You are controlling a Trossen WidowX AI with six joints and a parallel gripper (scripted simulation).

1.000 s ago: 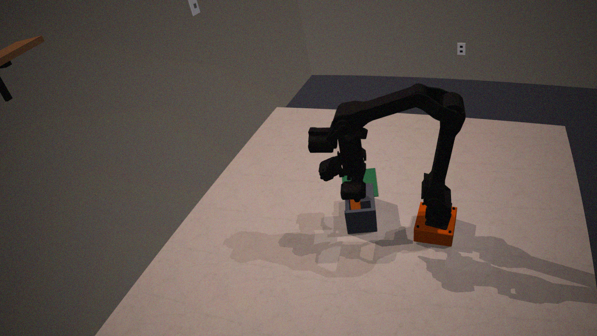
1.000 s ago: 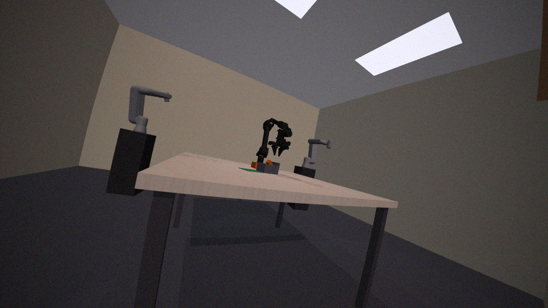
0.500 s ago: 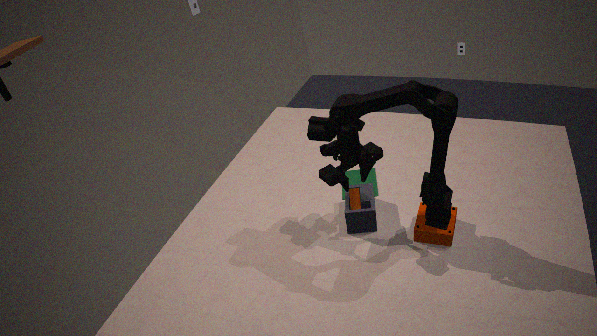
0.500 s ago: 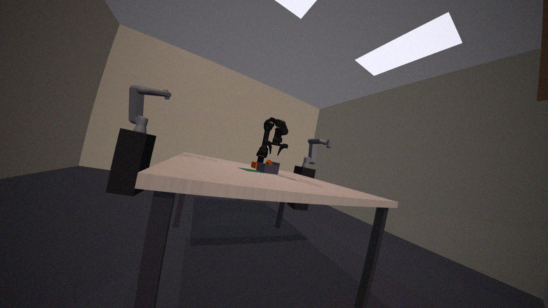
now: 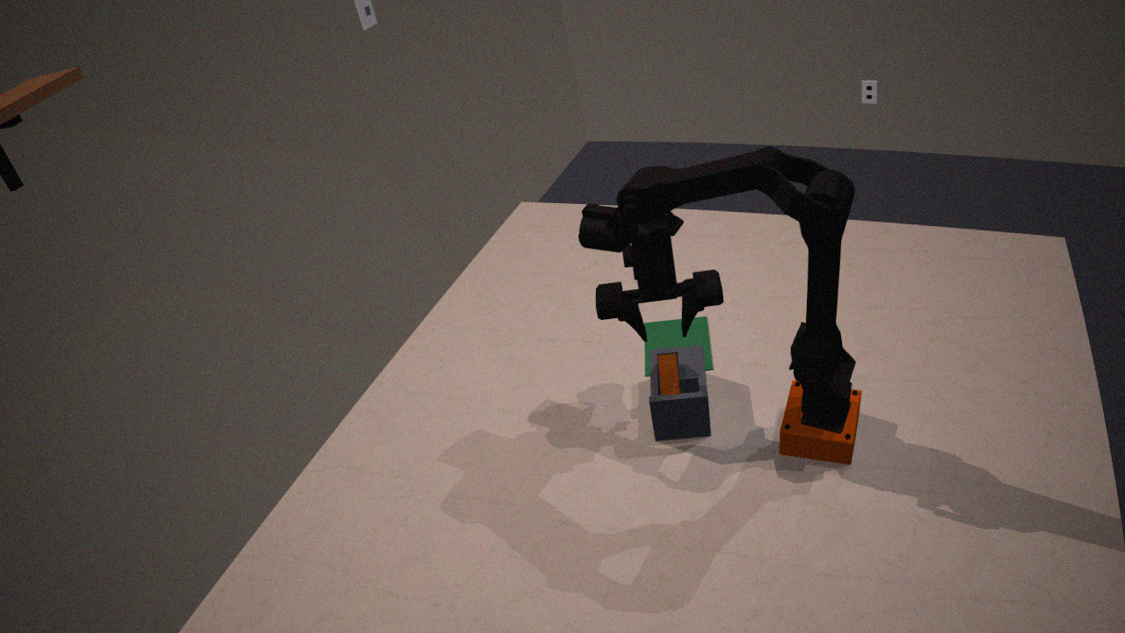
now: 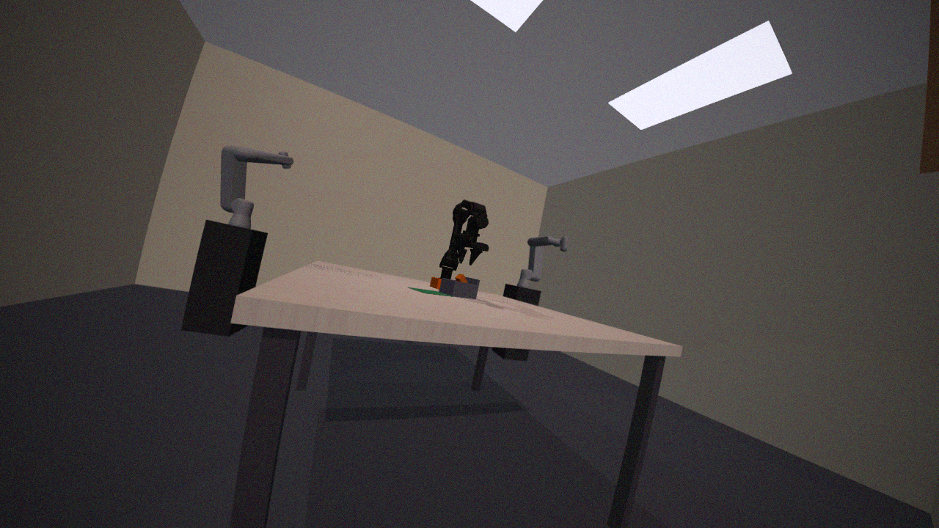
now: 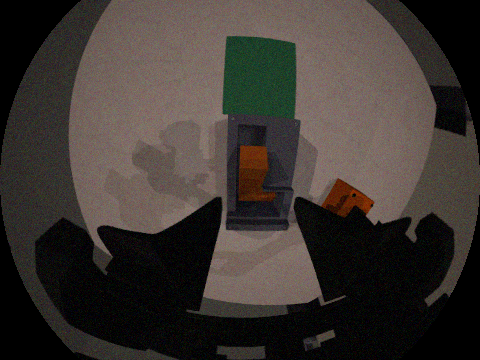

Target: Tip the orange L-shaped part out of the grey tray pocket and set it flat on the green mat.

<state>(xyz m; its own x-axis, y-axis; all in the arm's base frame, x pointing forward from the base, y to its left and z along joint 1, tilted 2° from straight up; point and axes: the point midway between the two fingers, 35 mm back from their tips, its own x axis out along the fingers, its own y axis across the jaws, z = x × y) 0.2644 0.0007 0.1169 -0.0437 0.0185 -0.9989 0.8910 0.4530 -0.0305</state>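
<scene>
Now: the orange L-shaped part 3 cm behind my gripper tip, 2 cm to the left of it and 10 cm below it. Also, from my gripper tip: green mat 5 cm ahead, 14 cm to the right, 16 cm below.
</scene>
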